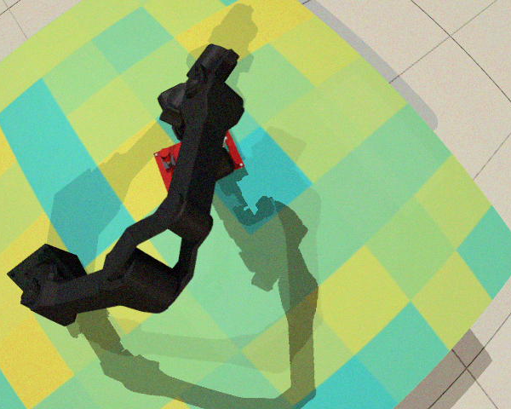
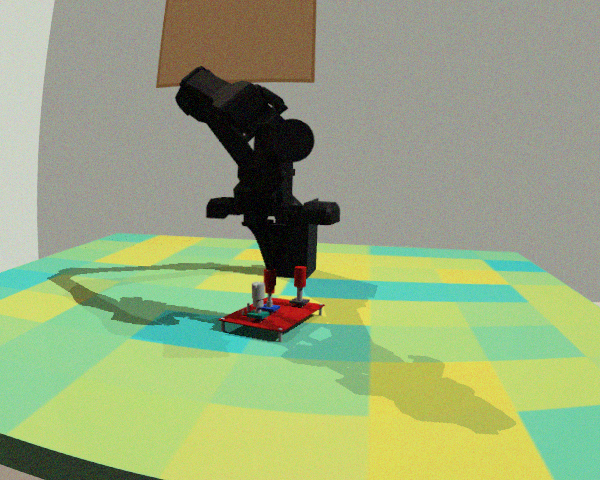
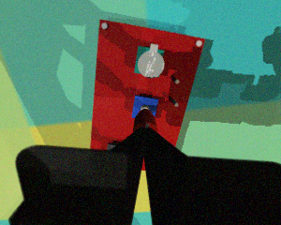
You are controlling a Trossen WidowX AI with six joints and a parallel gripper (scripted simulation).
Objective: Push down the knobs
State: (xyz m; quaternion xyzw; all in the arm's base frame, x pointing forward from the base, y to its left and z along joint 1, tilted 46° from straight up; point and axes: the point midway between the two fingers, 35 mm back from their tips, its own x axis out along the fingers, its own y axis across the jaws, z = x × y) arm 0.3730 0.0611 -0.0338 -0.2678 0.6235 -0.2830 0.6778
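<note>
Right now my gripper tip is 10 mm above the red knob. The rest, counted from my gripper tip: grey knob 50 mm ahead, 20 mm below.
</note>
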